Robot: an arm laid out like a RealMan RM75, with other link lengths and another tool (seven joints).
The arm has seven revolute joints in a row. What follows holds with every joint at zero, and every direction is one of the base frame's.
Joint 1 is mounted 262.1 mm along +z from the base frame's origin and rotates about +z.
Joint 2 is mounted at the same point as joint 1 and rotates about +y.
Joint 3 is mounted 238.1 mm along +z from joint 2 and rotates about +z.
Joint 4 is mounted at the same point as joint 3 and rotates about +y.
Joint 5 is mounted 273 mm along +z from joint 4 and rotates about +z.
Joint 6 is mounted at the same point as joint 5 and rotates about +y.
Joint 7 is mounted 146.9 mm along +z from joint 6 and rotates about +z.
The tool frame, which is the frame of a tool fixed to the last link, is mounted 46 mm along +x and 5 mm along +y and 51 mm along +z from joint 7; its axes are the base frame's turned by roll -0.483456, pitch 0 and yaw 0.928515 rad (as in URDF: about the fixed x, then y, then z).
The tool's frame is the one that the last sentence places.
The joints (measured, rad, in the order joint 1, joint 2, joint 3, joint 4, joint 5, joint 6, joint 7), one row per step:
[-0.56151 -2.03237 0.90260 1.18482 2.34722 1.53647 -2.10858]
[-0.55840 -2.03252 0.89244 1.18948 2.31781 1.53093 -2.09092]
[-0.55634 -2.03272 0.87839 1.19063 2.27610 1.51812 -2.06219]
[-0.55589 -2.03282 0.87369 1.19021 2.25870 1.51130 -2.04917]
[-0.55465 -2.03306 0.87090 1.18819 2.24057 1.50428 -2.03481]
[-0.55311 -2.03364 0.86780 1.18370 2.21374 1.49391 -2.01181]
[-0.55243 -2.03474 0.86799 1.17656 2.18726 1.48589 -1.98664]
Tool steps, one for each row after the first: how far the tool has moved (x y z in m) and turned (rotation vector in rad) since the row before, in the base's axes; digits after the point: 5 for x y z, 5 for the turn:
[0.00453 0.00094 0.00484 0.01801 -0.02325 -0.02242]
[0.00618 0.00204 0.00638 0.02783 -0.03178 -0.03372]
[0.00264 0.00099 0.00241 0.01207 -0.01217 -0.01509]
[0.00231 0.00063 0.00160 0.01013 -0.01191 -0.01536]
[0.00336 0.00077 0.00177 0.01376 -0.01692 -0.02367]
[0.00364 0.00010 -0.00006 0.00779 -0.01563 -0.02576]

